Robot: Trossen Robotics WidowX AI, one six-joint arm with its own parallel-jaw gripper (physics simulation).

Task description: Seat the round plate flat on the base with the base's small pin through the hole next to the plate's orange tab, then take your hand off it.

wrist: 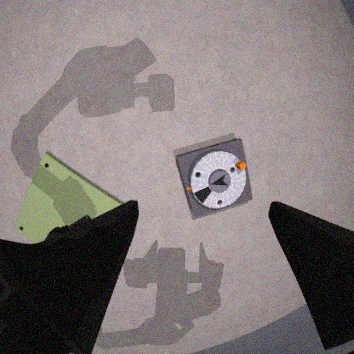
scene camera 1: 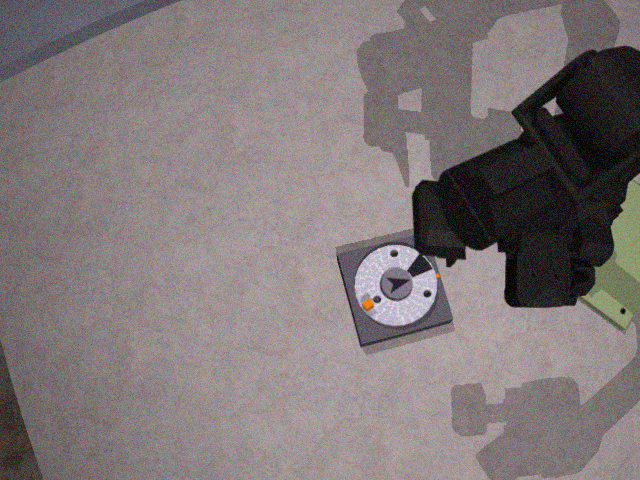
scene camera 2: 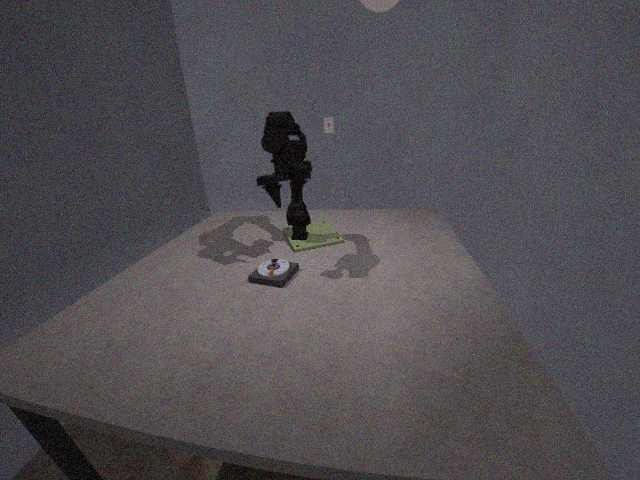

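Seen in the pictures: gripper, between the fingertips: (wrist: 205, 208) (scene camera 1: 487, 265) (scene camera 2: 288, 205); arm's base, origin of its link: (scene camera 2: 300, 236).
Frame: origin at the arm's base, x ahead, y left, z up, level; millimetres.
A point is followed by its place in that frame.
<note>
The round white speckled plate (scene camera 1: 395, 315) @[x 313, y -1, z 10 mm] (scene camera 2: 263, 267) @[x 296, y -69, z 11 mm] (wrist: 220, 157) @[x 314, y -1, z 10 mm] lies on the square dark grey base (scene camera 1: 346, 263) @[x 333, y -94, z 0 mm] (scene camera 2: 281, 281) @[x 364, y 7, z -2 mm] (wrist: 187, 162) @[x 259, y 20, z 1 mm], around a central hub with a dark arrow, and looks flat. Its orange tab (scene camera 1: 367, 304) @[x 340, y -28, z 24 mm] (scene camera 2: 271, 271) @[x 342, y -27, z 21 mm] (wrist: 242, 165) @[x 339, y -29, z 24 mm] is at the lower left in scene camera 1. The hole beside the tab (scene camera 1: 376, 299) @[x 322, y -33, z 1 mm] (wrist: 232, 169) @[x 326, y -34, z 5 mm] looks dark; I cannot tell whether the pin is in it. A black wedge (scene camera 1: 420, 265) @[x 252, y -42, z 13 mm] (wrist: 202, 194) @[x 253, y -43, z 13 mm] shows on the opposite side. My gripper (wrist: 205, 208) @[x 250, y 29, z 205 mm] is open and empty, held above the table and apart from the plate.
A small orange mark (scene camera 1: 437, 275) @[x 236, y -22, z 2 mm] (wrist: 188, 188) @[x 237, y -23, z 2 mm] shows at the plate's edge near the black wedge. The green mounting board (scene camera 1: 628, 227) @[x -69, y 63, z 3 mm] (scene camera 2: 310, 245) @[x 75, y 55, z -11 mm] (wrist: 37, 215) @[x -77, y 87, z 3 mm] lies under the arm's foot. Arm shadows fall on both sides of the base.
</note>
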